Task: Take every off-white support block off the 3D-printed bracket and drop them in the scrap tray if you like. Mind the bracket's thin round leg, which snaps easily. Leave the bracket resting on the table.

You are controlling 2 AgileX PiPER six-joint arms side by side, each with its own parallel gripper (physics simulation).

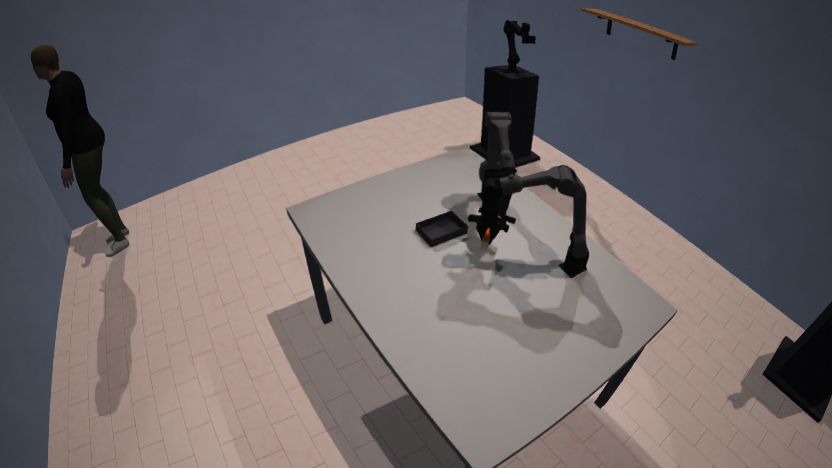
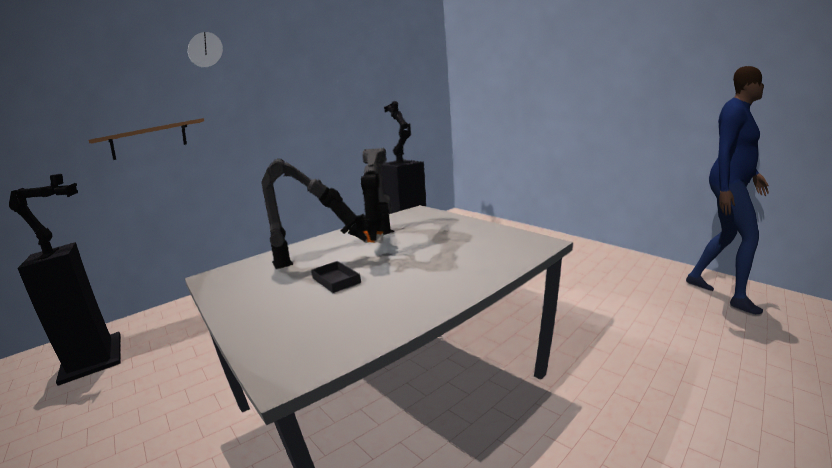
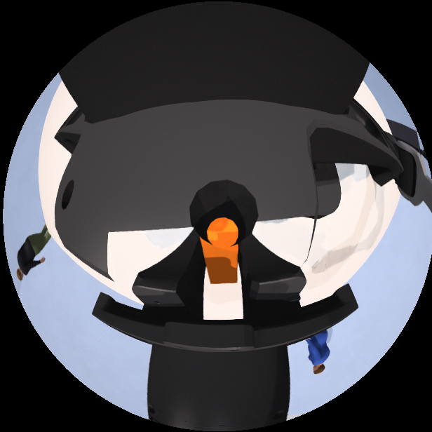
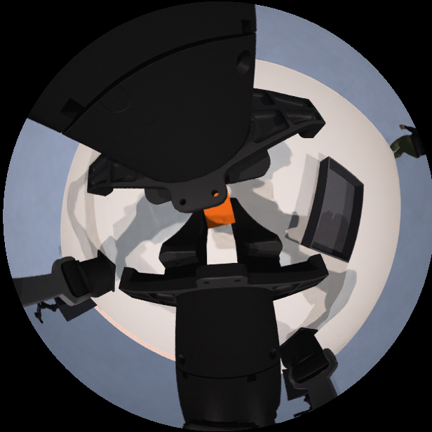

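The orange bracket point(image 1: 486, 235) point(image 2: 368, 236) point(image 3: 221, 261) point(image 4: 220, 216) is largely hidden by both grippers and looks held a little above the table. My left gripper is shut on the bracket, its fingers on both sides of the orange part. My right gripper is also shut on the bracket, its fingers close against the orange piece. The thin round leg is hidden, and I cannot make out any off-white support block. The black scrap tray point(image 1: 433, 239) point(image 2: 347, 283) point(image 4: 316, 205) stands beside the grippers; no block can be made out in it.
The two arms meet closely over the pale table point(image 1: 372, 261) point(image 2: 325, 349), their shadows falling across it. A black pedestal point(image 1: 509, 107) point(image 2: 64, 308) with a small arm stands beyond the table. A person point(image 1: 75, 116) stands on the floor, and another person point(image 2: 738, 139) stands farther off.
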